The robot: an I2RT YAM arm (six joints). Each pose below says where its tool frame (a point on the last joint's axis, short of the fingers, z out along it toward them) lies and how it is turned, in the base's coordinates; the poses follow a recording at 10 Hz.
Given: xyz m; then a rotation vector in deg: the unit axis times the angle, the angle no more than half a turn.
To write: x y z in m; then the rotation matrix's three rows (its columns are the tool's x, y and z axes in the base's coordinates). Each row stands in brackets. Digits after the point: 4 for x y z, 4 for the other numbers.
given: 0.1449 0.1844 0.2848 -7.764 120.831 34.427
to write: [0.1449 0.1844 0.2848], [[-0.5800 -0.3155 0.7510], [0.1277 0.8753 0.4664], [-0.8045 0.3664 -0.4674]]
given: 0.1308 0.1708 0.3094 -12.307 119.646 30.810
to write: [0.1308 0.1708 0.3094], [[-0.5462 -0.3545 0.7590], [0.0562 0.8885 0.4554], [-0.8358 0.2914 -0.4654]]
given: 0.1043 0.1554 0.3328 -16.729 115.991 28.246
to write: [0.1043 0.1554 0.3328], [[-0.4792 -0.4032 0.7796], [0.0004 0.8881 0.4596], [-0.8777 0.2205 -0.4254]]
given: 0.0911 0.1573 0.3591 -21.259 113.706 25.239
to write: [0.0911 0.1573 0.3591], [[-0.4280 -0.4420 0.7883], [-0.0669 0.8854 0.4600], [-0.9013 0.1441 -0.4085]]
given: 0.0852 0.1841 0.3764 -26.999 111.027 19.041
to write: [0.0852 0.1841 0.3764], [[-0.3578 -0.4687 0.8076], [-0.1728 0.8832 0.4360], [-0.9177 0.0164 -0.3970]]
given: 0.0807 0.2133 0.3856 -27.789 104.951 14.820
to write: [0.0807 0.2133 0.3856], [[-0.2492 -0.4517 0.8567], [-0.1969 0.8897 0.4119], [-0.9482 -0.0660 -0.3106]]
